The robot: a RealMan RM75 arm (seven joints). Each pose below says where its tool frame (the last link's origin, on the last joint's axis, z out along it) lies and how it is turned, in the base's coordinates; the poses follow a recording.
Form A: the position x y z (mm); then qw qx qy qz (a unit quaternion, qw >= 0).
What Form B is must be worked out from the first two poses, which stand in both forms.
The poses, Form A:
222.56 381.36 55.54 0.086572 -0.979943 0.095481 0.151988
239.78 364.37 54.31 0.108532 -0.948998 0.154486 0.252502
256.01 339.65 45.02 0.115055 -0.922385 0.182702 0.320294
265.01 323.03 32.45 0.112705 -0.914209 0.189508 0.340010
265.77 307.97 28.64 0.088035 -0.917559 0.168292 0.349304
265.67 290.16 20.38 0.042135 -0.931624 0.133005 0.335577
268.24 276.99 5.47 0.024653 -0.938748 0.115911 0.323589
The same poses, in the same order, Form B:
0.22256 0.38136 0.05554 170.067 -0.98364 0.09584 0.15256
0.23978 0.36437 0.05431 167.539 -0.95464 0.15540 0.25400
0.25601 0.33965 0.04502 166.786 -0.92855 0.18392 0.32244
0.26501 0.32303 0.03245 167.057 -0.92007 0.19072 0.34219
0.26577 0.30797 0.02864 169.899 -0.92114 0.16895 0.35067
0.26567 0.29016 0.02038 175.170 -0.93245 0.13312 0.33588
0.26824 0.27699 0.00547 177.175 -0.93903 0.11595 0.32369

